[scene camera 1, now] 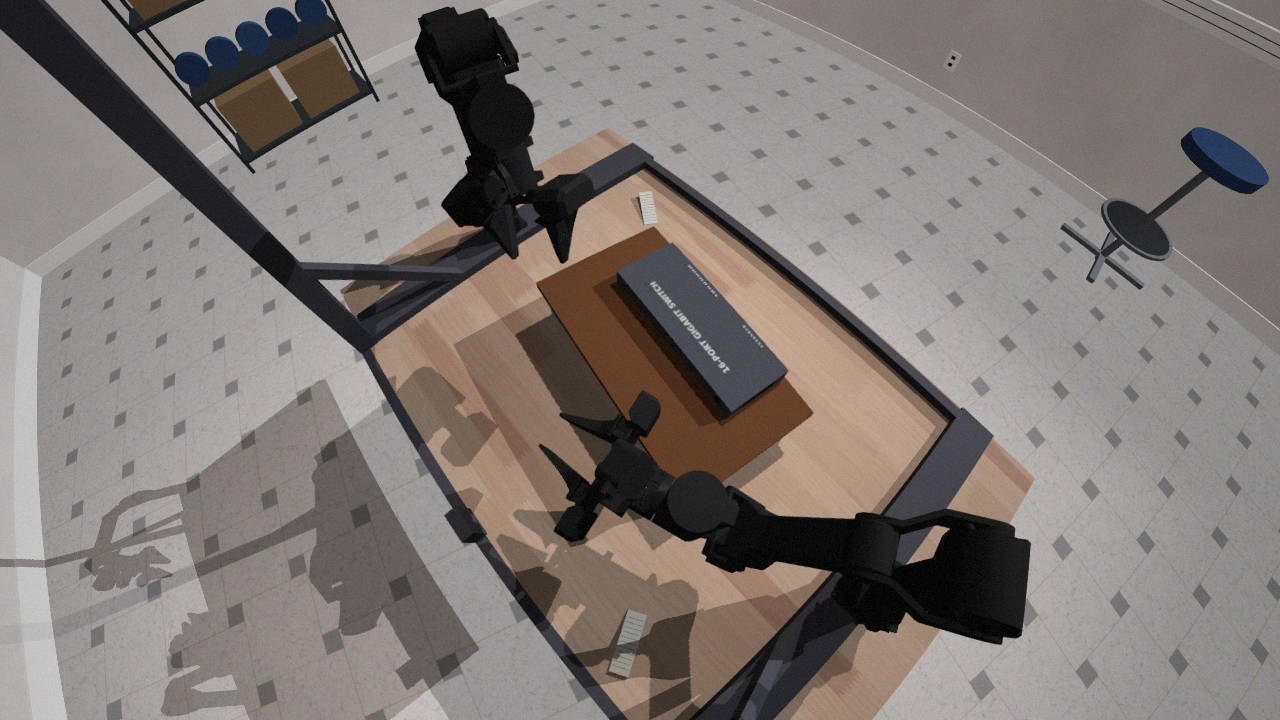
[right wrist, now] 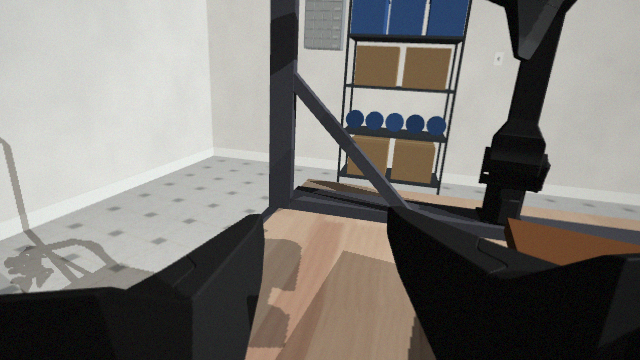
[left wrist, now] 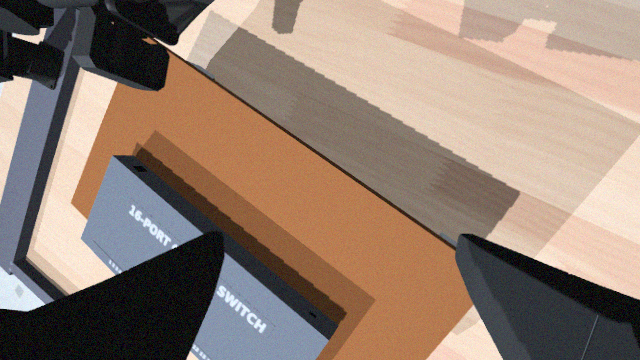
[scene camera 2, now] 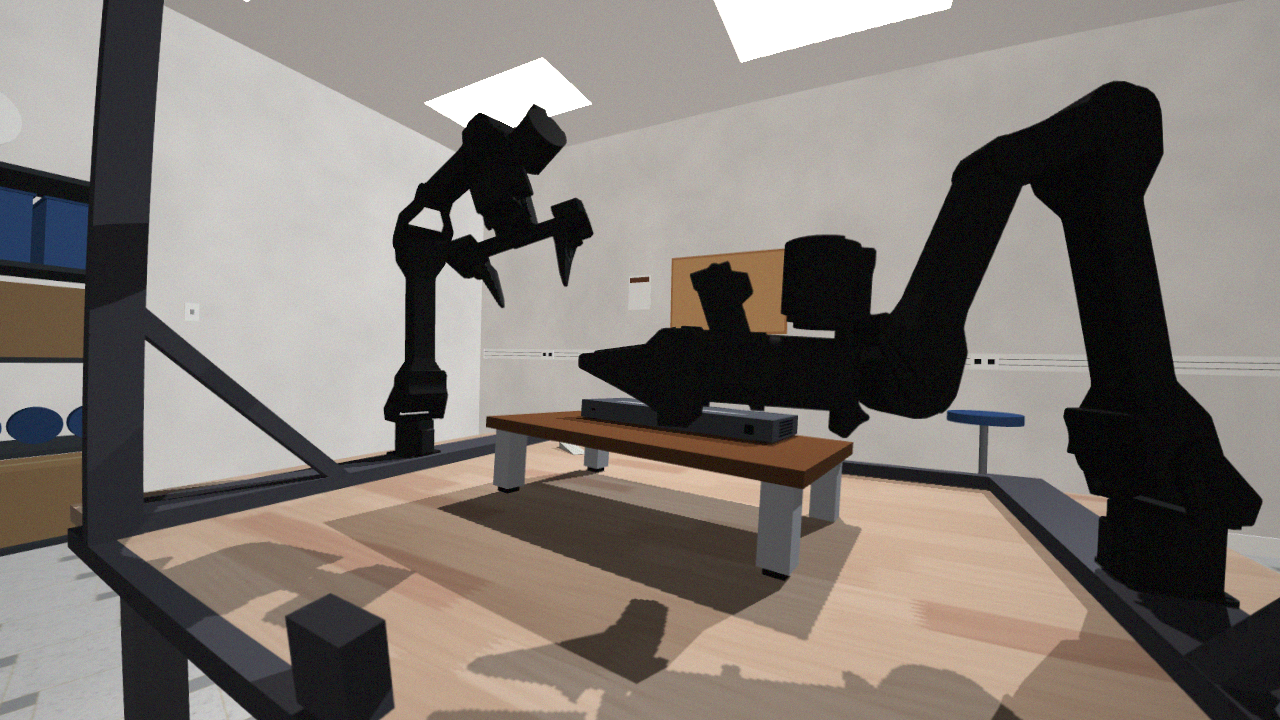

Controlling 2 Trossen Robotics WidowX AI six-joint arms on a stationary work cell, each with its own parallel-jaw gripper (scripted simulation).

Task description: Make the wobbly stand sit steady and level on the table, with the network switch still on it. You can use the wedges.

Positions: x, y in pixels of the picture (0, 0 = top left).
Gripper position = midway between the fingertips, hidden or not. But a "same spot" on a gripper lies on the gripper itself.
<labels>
my left gripper: scene camera 1; right wrist 575, 33; left wrist 340, 245; scene camera 2
dark grey network switch: scene camera 1; left wrist; scene camera 2 764, 427; not seen in the right wrist view (out of frame)
same spot on dark grey network switch: [scene camera 1: 732, 363] = [left wrist: 129, 223]
same spot on my left gripper: [scene camera 2: 475, 258] = [scene camera 1: 484, 225]
</labels>
